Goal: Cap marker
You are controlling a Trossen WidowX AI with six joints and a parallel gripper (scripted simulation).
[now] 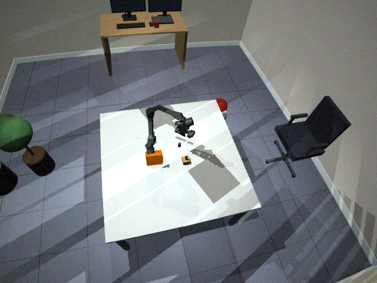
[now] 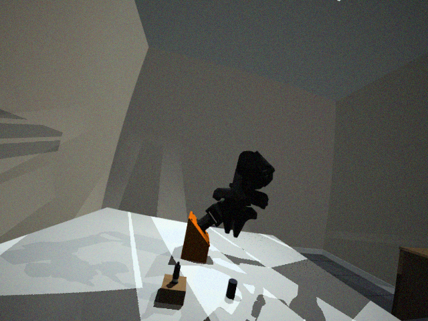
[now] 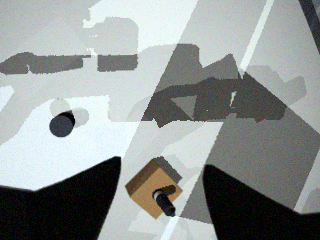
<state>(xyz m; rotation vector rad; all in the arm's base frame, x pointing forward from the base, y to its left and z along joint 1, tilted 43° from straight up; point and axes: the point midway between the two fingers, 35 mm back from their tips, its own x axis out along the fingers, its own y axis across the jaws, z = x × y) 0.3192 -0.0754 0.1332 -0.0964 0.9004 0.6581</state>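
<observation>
The black cap is 180 mm below my gripper tip, 50 mm to the left of it and 50 mm behind it.
</observation>
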